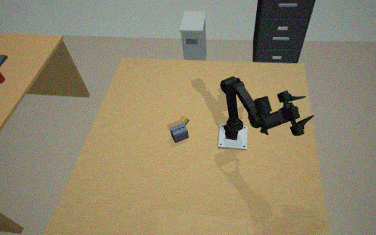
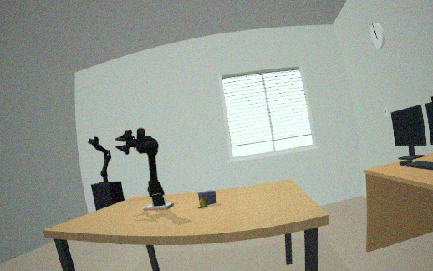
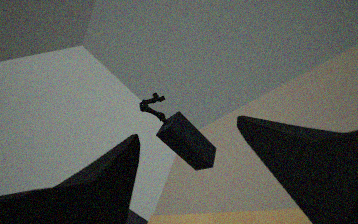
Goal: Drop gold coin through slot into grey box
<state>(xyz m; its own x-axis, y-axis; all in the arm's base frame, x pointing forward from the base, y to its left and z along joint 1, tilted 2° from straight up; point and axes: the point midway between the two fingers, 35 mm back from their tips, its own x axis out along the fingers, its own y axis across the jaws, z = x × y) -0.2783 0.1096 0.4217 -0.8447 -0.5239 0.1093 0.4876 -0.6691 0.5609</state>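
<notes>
The thin gold coin lies 60 cm ahead of my gripper tip, 14 cm to the right of it and 41 cm below it.
</notes>
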